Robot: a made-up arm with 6 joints. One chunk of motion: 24 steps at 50 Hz.
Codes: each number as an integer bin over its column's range. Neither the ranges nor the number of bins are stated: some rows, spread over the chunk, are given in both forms.
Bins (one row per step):
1: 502 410 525 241 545 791
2: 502 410 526 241 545 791
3: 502 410 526 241 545 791
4: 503 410 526 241 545 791
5: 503 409 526 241 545 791
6: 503 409 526 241 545 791
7: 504 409 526 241 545 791
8: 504 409 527 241 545 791
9: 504 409 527 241 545 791
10: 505 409 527 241 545 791
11: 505 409 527 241 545 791
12: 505 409 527 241 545 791
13: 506 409 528 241 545 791
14: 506 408 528 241 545 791
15: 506 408 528 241 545 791
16: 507 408 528 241 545 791
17: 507 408 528 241 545 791
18: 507 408 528 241 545 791
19: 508 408 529 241 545 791
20: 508 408 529 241 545 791
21: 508 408 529 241 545 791
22: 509 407 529 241 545 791
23: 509 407 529 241 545 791
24: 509 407 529 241 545 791
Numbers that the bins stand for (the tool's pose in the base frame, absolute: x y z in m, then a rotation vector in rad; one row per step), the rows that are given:
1: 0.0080 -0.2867 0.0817 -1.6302 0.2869 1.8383
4: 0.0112 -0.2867 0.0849 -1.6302 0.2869 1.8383
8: 0.0144 -0.2899 0.0881 -1.6302 0.2869 1.8383
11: 0.0176 -0.2899 0.0881 -1.6302 0.2869 1.8383
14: 0.0208 -0.2931 0.0913 -1.6302 0.2869 1.8383
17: 0.0240 -0.2931 0.0913 -1.6302 0.2869 1.8383
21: 0.0272 -0.2931 0.0945 -1.6302 0.2869 1.8383
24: 0.0304 -0.2963 0.0945 -1.6302 0.2869 1.8383
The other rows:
2: 0.0080 -0.2867 0.0849 -1.6302 0.2869 1.8383
3: 0.0080 -0.2867 0.0849 -1.6302 0.2869 1.8383
5: 0.0112 -0.2899 0.0849 -1.6302 0.2869 1.8383
6: 0.0112 -0.2899 0.0849 -1.6302 0.2869 1.8383
7: 0.0144 -0.2899 0.0849 -1.6302 0.2869 1.8383
9: 0.0144 -0.2899 0.0881 -1.6302 0.2869 1.8383
10: 0.0176 -0.2899 0.0881 -1.6302 0.2869 1.8383
12: 0.0176 -0.2899 0.0881 -1.6302 0.2869 1.8383
13: 0.0208 -0.2899 0.0913 -1.6302 0.2869 1.8383
15: 0.0208 -0.2931 0.0913 -1.6302 0.2869 1.8383
16: 0.0240 -0.2931 0.0913 -1.6302 0.2869 1.8383
18: 0.0240 -0.2931 0.0913 -1.6302 0.2869 1.8383
19: 0.0272 -0.2931 0.0945 -1.6302 0.2869 1.8383
20: 0.0272 -0.2931 0.0945 -1.6302 0.2869 1.8383
22: 0.0304 -0.2963 0.0945 -1.6302 0.2869 1.8383
23: 0.0304 -0.2963 0.0945 -1.6302 0.2869 1.8383

